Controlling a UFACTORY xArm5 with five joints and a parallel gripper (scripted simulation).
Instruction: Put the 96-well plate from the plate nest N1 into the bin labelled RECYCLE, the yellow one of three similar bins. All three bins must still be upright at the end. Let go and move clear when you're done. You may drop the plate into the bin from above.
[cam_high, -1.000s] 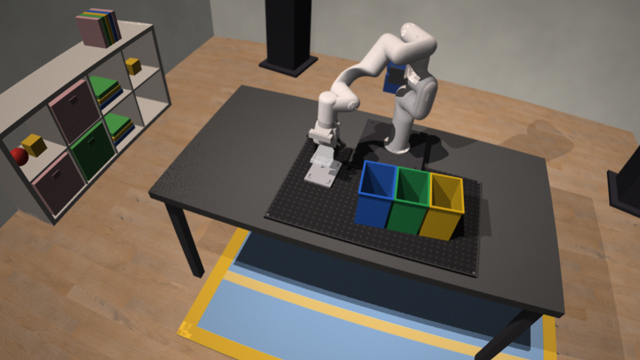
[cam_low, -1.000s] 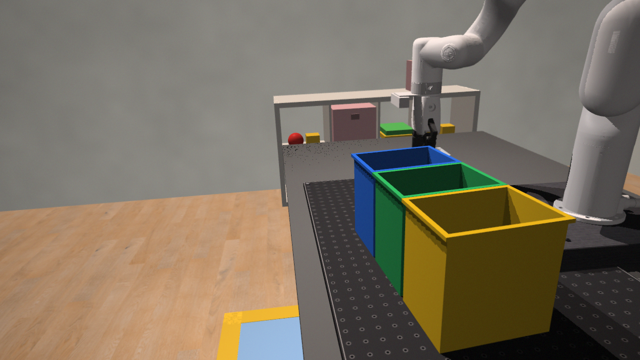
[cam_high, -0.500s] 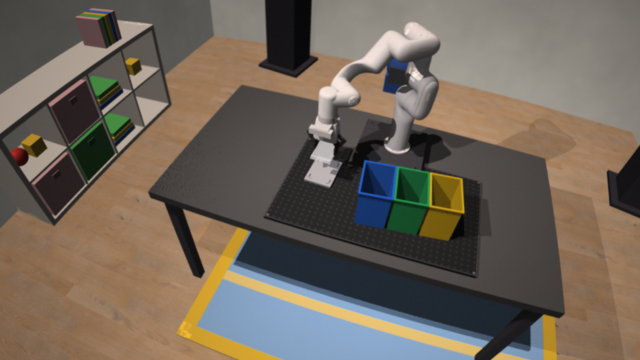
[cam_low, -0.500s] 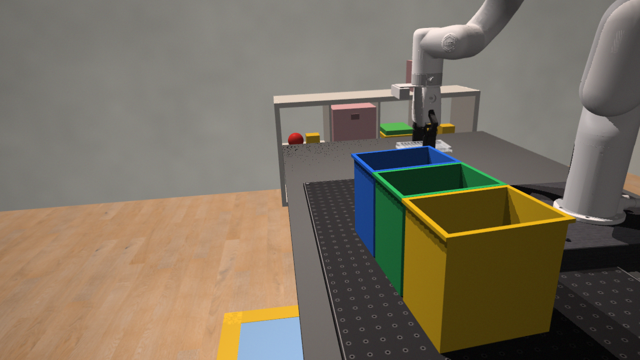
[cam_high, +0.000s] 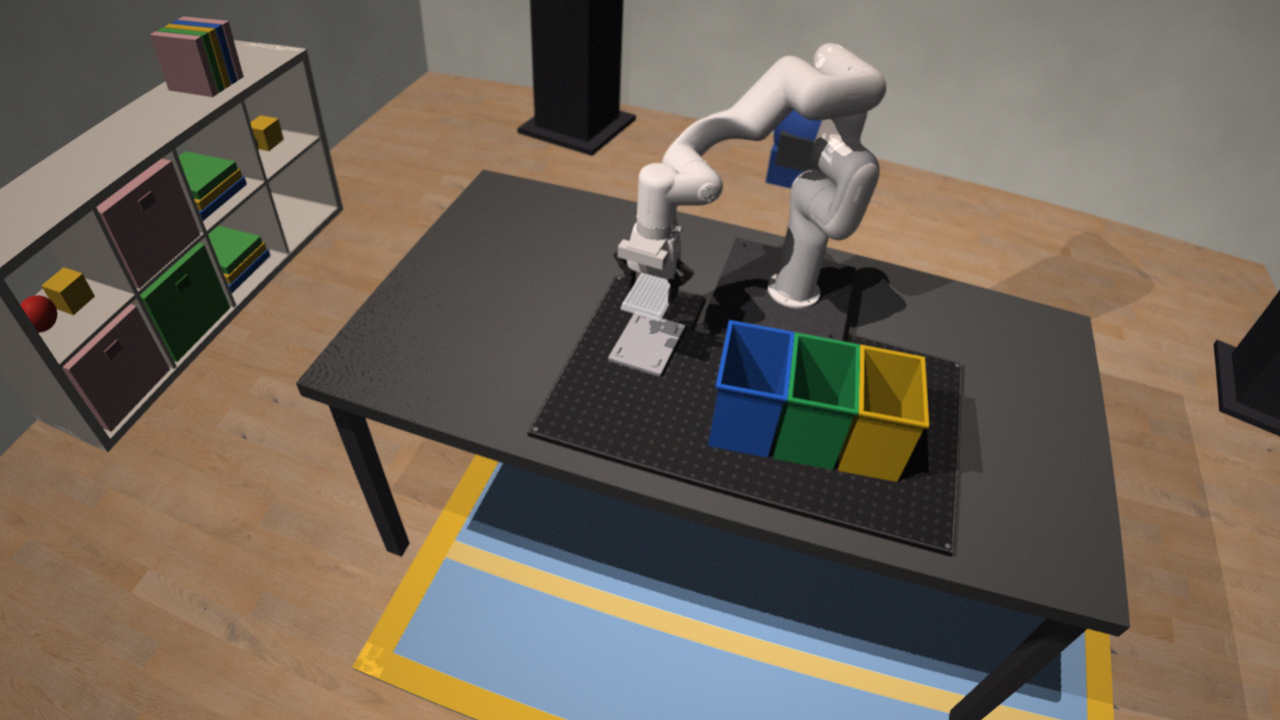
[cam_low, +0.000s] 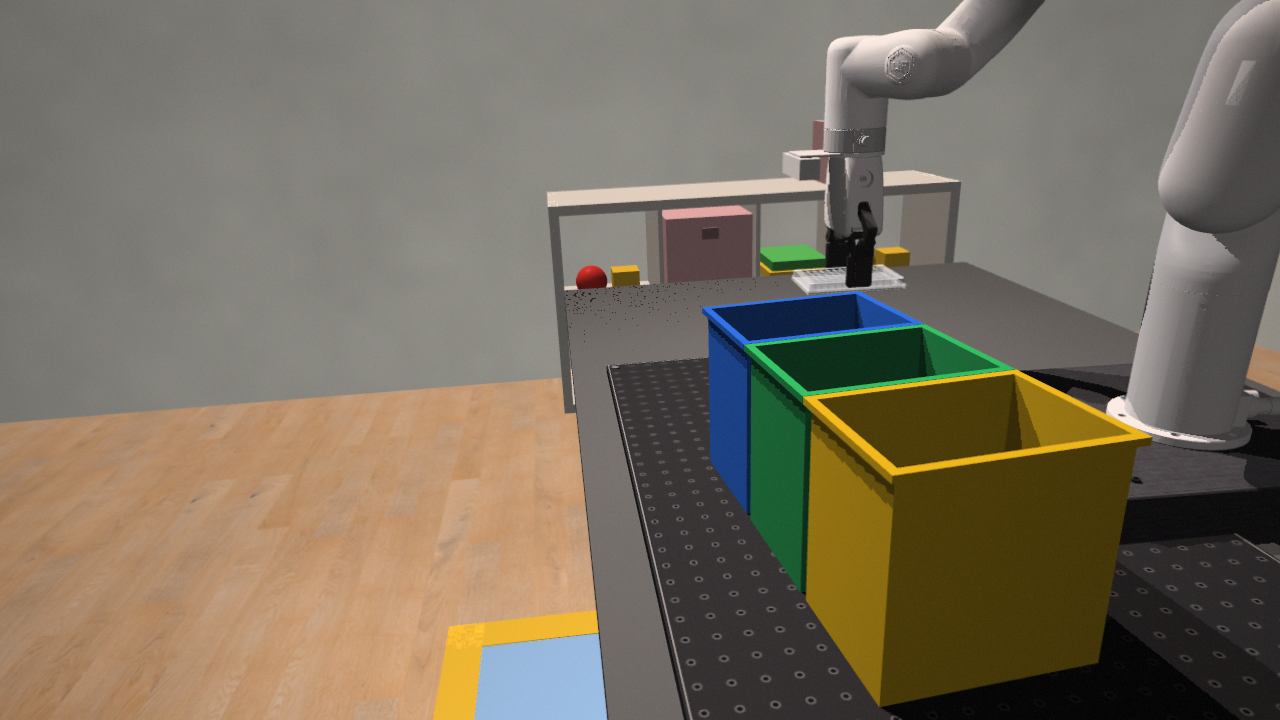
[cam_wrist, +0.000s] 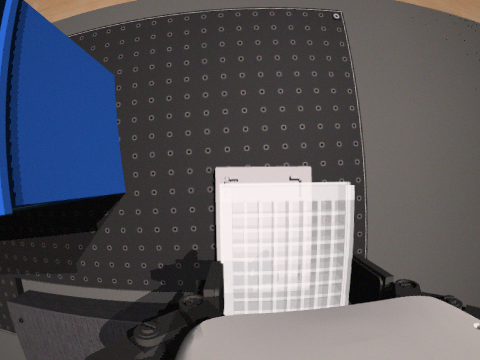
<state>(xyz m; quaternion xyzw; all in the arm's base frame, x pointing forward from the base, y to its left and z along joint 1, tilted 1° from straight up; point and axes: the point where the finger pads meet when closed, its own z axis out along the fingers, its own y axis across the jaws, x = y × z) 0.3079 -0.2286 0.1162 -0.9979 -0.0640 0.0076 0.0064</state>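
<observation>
My gripper is now 520 mm to the right of the yellow bin, 70 mm above it and 20 mm short of it. From my hand the other things lie so: blue bin (270 mm to the left, 90 mm ahead, 70 mm below); then white 96-well plate (10 mm below); then plate nest (150 mm below).
</observation>
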